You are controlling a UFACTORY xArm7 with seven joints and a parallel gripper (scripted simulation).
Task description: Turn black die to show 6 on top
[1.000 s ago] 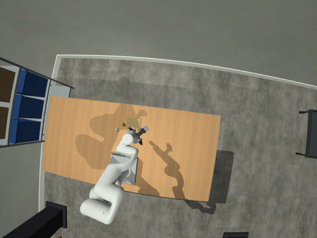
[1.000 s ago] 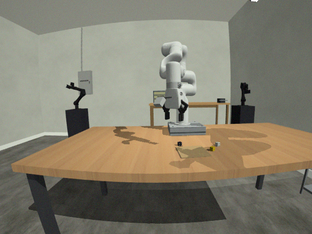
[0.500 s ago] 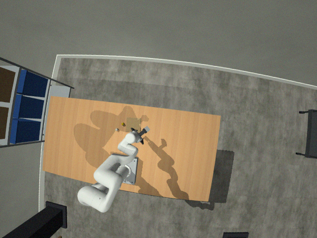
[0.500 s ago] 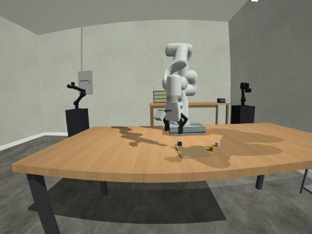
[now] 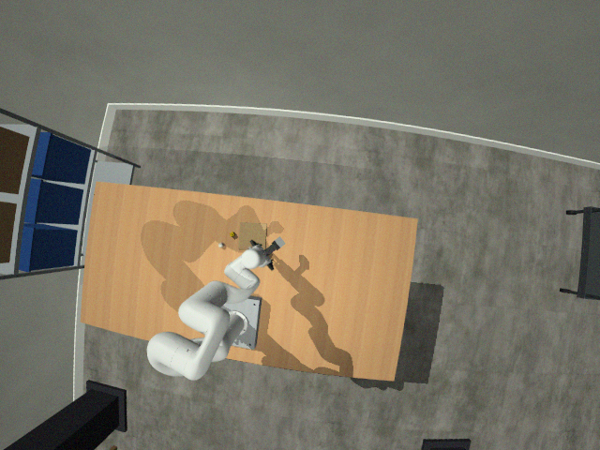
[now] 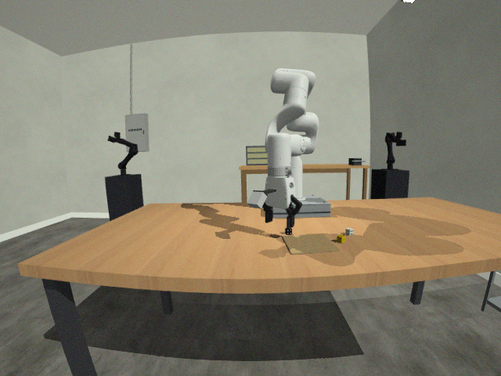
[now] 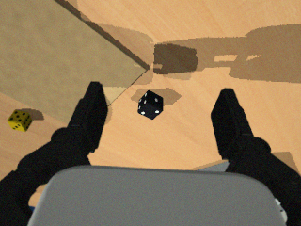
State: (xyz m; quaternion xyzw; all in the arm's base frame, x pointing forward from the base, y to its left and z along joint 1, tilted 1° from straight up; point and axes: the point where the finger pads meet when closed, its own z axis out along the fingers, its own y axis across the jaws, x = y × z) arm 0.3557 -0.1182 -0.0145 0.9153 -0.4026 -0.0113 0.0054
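Now: the black die 4 cm to the left of my hand, 4 cm below it and 2 cm behind it. Round my hand: yellow die (18 cm to the left, 8 cm ahead, 4 cm below); then white die (24 cm to the left, 4 cm below, 2 cm ahead); then tan mat (8 cm to the left, 8 cm ahead, 5 cm below).
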